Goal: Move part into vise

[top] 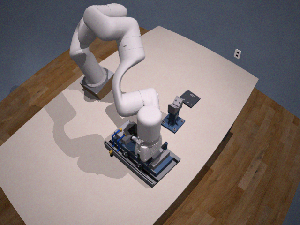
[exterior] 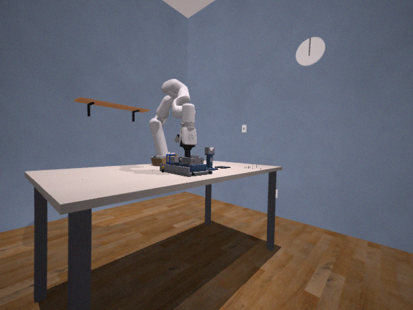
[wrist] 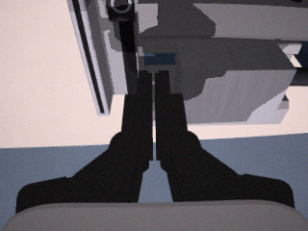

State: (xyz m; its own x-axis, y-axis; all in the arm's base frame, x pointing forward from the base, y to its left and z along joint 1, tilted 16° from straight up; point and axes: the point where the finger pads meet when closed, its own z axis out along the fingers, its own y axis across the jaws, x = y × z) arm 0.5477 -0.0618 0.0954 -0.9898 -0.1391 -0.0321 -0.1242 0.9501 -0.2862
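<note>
The part lies 40 mm to the left of my hand, 30 mm below it and 10 mm behind it. Also, from my hand: fixed jaw (50 mm to the left, 50 mm below, 20 mm ahead); work stop (90 mm to the left, 30 mm below, 10 mm behind); moving jaw (50 mm below, 40 mm to the left, 40 mm behind).
</note>
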